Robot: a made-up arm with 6 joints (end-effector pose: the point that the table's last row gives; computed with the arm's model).
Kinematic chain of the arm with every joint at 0, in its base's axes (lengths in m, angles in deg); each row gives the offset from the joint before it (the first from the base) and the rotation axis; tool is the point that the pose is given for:
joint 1: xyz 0 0 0.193 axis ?
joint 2: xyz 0 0.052 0 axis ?
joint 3: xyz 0 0 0.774 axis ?
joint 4: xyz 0 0 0.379 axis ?
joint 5: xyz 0 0 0 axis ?
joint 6: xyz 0 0 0.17 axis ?
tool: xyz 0 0 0
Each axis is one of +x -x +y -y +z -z.
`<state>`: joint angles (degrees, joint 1 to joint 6).
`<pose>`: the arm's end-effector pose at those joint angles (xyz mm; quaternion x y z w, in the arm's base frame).
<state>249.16 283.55 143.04 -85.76 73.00 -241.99</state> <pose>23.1 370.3 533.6 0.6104 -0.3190 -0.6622 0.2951</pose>
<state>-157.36 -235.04 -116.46 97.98 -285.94 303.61</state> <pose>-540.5 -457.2 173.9 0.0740 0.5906 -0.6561 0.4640</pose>
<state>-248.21 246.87 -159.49 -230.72 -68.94 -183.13</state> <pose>165.1 -222.2 -191.3 -0.7825 0.4179 -0.0959 0.4516</pose>
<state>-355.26 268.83 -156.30 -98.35 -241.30 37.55</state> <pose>-481.3 -135.8 83.3 0.2056 0.5540 -0.8067 0.0090</pose>
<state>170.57 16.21 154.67 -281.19 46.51 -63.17</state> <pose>-295.7 -126.2 442.7 0.9066 -0.1700 0.0242 0.3853</pose>
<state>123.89 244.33 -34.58 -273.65 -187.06 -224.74</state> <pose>387.3 -707.3 -324.2 -0.2008 0.1642 0.9647 0.0449</pose>
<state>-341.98 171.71 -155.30 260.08 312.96 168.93</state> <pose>204.6 250.1 -104.3 -0.2656 0.3470 0.6588 0.6124</pose>
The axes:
joint 1: +z
joint 2: +y
joint 3: +y
joint 4: +z
joint 5: +y
joint 6: +z

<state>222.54 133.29 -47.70 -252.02 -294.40 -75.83</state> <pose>-607.7 -828.1 -255.5 0.4123 0.4171 -0.3683 0.7214</pose>
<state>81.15 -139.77 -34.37 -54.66 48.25 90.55</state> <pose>-45.0 -623.6 -880.1 -0.3618 0.8236 -0.4150 0.1363</pose>
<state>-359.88 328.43 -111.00 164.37 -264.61 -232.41</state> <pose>-496.6 96.6 465.1 -0.4323 0.7531 -0.0996 0.4858</pose>
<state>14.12 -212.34 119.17 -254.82 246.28 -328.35</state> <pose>122.5 -70.4 -437.4 -0.0500 0.6056 -0.6651 0.4341</pose>
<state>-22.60 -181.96 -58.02 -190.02 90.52 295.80</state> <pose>434.8 -92.6 -624.4 0.2072 0.1688 0.7157 0.6452</pose>
